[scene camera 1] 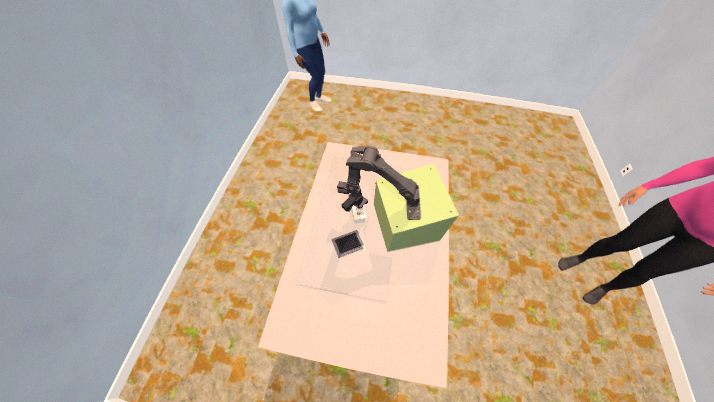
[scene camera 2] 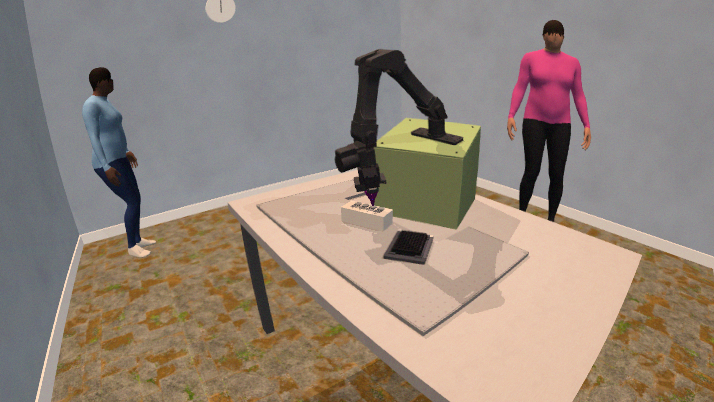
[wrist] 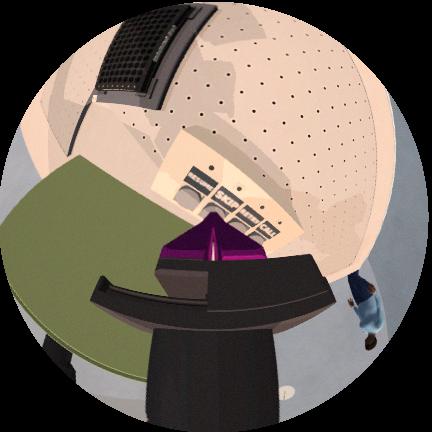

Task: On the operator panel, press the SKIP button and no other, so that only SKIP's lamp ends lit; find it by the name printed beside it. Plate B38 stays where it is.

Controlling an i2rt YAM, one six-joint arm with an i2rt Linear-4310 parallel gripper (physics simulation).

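Seen in the pictures: gripper, fingertip midpoint: (scene camera 1: 360,208) (scene camera 2: 372,205) (wrist: 212,217); arm's base, link origin: (scene camera 1: 413,202) (scene camera 2: 436,136) (wrist: 63,328).
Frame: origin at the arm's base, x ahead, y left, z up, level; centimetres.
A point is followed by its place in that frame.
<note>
The cream operator panel (scene camera 1: 359,218) {x 27.6, y -0.6, z -22.4 cm} (scene camera 2: 365,220) {x 32.1, y -6.0, z -24.9 cm} (wrist: 172,165) {x 27.6, y -1.2, z -22.1 cm} carries grey round buttons in a row, with the printed names RESUME, SKIP, RETRY and CALL. My gripper (scene camera 1: 359,207) {x 27.4, y -7.1, z -21.1 cm} (scene camera 2: 372,205) {x 27.4, y -7.1, z -21.1 cm} (wrist: 212,217) {x 27.4, y -7.1, z -21.1 cm} is shut and empty. Its purple tips point down at the panel and overlap the lower edge of the SKIP button (wrist: 212,207) {x 27.7, y -6.5, z -21.8 cm} in the wrist view; whether they touch it I cannot tell. The SKIP lamp (wrist: 239,189) {x 30.8, y -6.5, z -22.0 cm} looks dark, as do the other lamps. The black well plate (scene camera 1: 347,243) {x 33.7, y 14.4, z -25.8 cm} (scene camera 2: 411,242) {x 33.9, y 14.9, z -24.8 cm} (wrist: 135,55) {x 32.3, y 11.8, z -24.8 cm} sits in a grey holder; its label is unreadable.
The green box (scene camera 1: 425,200) {x -6.2, y -0.8, z 1.2 cm} (scene camera 2: 425,185) {x 13.7, y 4.9, z -14.5 cm} (wrist: 90,250) {x 15.0, y 0.4, z -15.6 cm} bearing the arm stands close beside the panel. The panel and the plate's holder are on a thin perforated board (scene camera 2: 420,315) {x 56.2, y 35.2, z -27.4 cm} (wrist: 310,165) {x 39.2, y -11.1, z -27.4 cm} on the table (scene camera 1: 350,330) {x 28.4, y 59.9, z -28.6 cm} (scene camera 2: 525,325) {x 42.7, y 56.6, z -28.6 cm}. Two people stand away from the table.
</note>
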